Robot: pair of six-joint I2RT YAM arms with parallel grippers.
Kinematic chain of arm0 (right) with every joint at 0, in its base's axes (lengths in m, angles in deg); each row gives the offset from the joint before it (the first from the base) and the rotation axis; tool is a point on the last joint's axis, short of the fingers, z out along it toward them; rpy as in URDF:
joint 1: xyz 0 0 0.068 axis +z
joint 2: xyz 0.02 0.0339 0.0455 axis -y
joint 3: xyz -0.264 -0.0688 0 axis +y
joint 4: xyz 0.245 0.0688 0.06 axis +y
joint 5: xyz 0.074 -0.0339 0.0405 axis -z
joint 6: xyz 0.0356 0 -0.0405 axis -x
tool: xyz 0 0 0 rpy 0 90 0
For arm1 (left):
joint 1: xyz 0 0 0.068 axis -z
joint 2: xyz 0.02 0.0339 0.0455 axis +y
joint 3: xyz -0.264 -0.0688 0 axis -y
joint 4: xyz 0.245 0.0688 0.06 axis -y
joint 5: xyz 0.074 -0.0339 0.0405 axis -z
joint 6: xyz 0.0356 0 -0.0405 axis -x
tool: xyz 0 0 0 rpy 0 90 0
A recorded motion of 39 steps. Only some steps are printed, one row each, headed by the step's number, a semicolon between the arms.
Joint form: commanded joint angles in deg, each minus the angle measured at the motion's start. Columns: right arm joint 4, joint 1, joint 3, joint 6, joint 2, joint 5; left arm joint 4, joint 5, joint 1, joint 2, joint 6, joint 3.
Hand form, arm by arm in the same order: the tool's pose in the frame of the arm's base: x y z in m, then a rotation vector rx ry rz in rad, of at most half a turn. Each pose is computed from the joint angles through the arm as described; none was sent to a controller.
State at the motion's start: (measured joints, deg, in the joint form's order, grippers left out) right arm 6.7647 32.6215 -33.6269 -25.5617 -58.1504 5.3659; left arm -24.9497 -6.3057 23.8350 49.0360 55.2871 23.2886
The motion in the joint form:
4: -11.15 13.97 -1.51 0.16 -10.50 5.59; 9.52 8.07 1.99 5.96 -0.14 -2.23
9: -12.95 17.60 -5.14 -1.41 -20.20 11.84; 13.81 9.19 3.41 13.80 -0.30 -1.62
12: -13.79 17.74 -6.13 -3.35 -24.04 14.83; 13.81 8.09 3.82 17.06 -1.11 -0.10
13: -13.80 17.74 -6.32 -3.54 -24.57 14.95; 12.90 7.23 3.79 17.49 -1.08 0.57
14: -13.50 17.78 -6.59 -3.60 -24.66 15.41; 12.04 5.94 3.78 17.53 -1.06 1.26
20: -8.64 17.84 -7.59 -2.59 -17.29 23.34; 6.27 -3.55 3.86 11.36 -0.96 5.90
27: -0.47 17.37 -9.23 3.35 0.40 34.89; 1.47 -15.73 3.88 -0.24 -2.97 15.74
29: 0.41 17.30 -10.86 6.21 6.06 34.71; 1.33 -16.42 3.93 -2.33 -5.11 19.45
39: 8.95 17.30 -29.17 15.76 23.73 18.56; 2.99 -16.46 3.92 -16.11 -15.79 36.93
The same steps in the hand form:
4: 0.1812 0.1817 0.2211 -0.2719 2.1019 0.5665; 0.1586 -0.0780 0.1596 -0.6306 2.4676 -0.6420
9: 0.1897 0.2115 0.2027 -0.2622 2.1451 0.4689; 0.1684 -0.0888 0.1456 -0.6030 2.5355 -0.6344
12: 0.1964 0.2178 0.1918 -0.2075 2.1653 0.4160; 0.1746 -0.0927 0.1433 -0.5894 2.5586 -0.5888
13: 0.1973 0.2188 0.1903 -0.2045 2.1699 0.4118; 0.1760 -0.0928 0.1443 -0.5981 2.5612 -0.5638
14: 0.1977 0.2192 0.1909 -0.2000 2.1691 0.4037; 0.1775 -0.0926 0.1466 -0.6064 2.5527 -0.5368
20: 0.1907 0.2042 0.2245 -0.1136 2.0706 0.3093; 0.1804 -0.0878 0.1840 -0.6448 2.3867 -0.4312
27: 0.1627 0.1580 0.2952 0.0065 1.8546 0.1932; 0.1719 -0.0752 0.2710 -0.6697 2.0245 -0.4203
29: 0.1505 0.1432 0.3230 0.0127 1.7732 0.2352; 0.1676 -0.0727 0.2991 -0.6360 1.9405 -0.4556
39: 0.0711 0.0620 0.4553 -0.1271 1.3882 0.5908; 0.0905 -0.0320 0.4326 -0.4780 1.4426 -0.6533

